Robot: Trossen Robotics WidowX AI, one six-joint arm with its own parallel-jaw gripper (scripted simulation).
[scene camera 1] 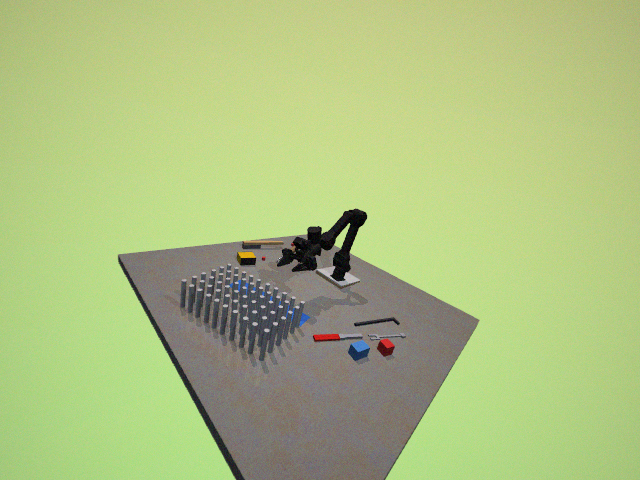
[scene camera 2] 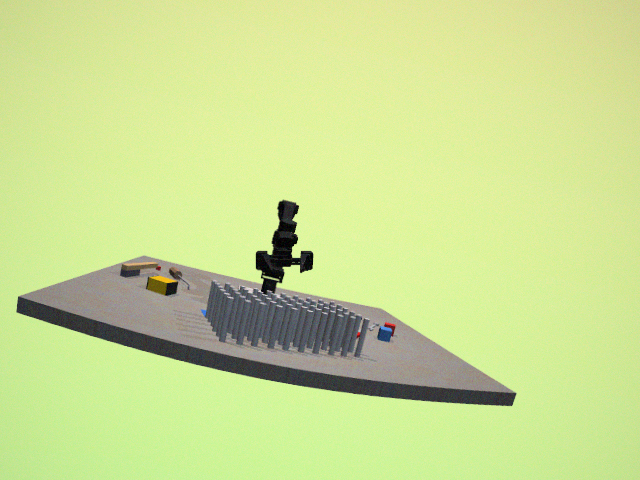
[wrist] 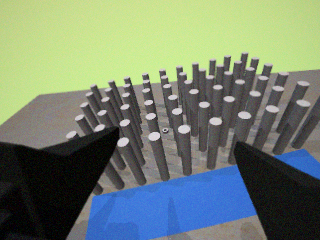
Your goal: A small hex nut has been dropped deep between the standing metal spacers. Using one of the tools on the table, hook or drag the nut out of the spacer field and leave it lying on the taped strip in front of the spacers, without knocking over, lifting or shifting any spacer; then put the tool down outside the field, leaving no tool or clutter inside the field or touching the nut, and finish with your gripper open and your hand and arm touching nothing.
Labels:
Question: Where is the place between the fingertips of my gripper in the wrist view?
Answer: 176, 139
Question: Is my gripper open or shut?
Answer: Open.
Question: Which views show my gripper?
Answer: Scene camera 1, scene camera 2 and the wrist view: all of them.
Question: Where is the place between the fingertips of my gripper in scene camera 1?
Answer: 284, 268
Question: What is my gripper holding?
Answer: Nothing.

